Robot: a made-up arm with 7 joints. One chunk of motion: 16 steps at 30 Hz.
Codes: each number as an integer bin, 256 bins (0 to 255) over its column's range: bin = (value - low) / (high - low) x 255, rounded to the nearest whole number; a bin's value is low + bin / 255 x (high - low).
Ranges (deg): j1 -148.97..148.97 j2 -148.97..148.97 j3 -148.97..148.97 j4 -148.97..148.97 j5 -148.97..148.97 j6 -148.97..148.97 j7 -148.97..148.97
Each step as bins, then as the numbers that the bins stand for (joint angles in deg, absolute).
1 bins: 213 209 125 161 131 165 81
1 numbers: 99.90 95.22 -2.92 39.14 4.09 43.81 -54.33
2 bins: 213 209 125 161 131 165 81
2 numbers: 99.90 95.22 -2.92 39.14 4.09 43.81 -54.33
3 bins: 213 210 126 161 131 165 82
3 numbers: 99.90 96.39 -1.75 39.14 4.09 43.81 -53.16
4 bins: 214 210 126 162 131 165 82
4 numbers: 101.07 96.39 -1.75 40.31 4.09 43.81 -53.16
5 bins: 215 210 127 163 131 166 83
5 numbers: 102.23 96.39 -0.58 41.48 4.09 44.98 -51.99
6 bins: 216 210 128 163 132 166 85
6 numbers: 103.40 96.39 0.58 41.48 5.26 44.98 -49.66
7 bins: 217 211 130 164 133 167 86
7 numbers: 104.57 97.56 2.92 42.65 6.43 46.15 -48.49
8 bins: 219 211 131 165 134 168 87
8 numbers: 106.91 97.56 4.09 43.81 7.59 47.32 -47.32
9 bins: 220 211 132 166 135 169 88
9 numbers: 108.08 97.56 5.26 44.98 8.76 48.49 -46.15
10 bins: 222 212 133 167 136 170 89
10 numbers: 110.41 98.73 6.43 46.15 9.93 49.66 -44.98
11 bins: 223 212 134 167 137 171 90
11 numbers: 111.58 98.73 7.59 46.15 11.10 50.83 -43.81
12 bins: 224 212 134 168 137 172 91
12 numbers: 112.75 98.73 7.59 47.32 11.10 51.99 -42.65
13 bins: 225 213 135 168 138 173 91
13 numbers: 113.92 99.90 8.76 47.32 12.27 53.16 -42.65
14 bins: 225 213 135 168 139 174 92
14 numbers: 113.92 99.90 8.76 47.32 13.44 54.33 -41.48
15 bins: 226 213 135 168 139 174 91
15 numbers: 115.09 99.90 8.76 47.32 13.44 54.33 -42.65
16 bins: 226 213 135 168 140 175 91
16 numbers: 115.09 99.90 8.76 47.32 14.60 55.50 -42.65
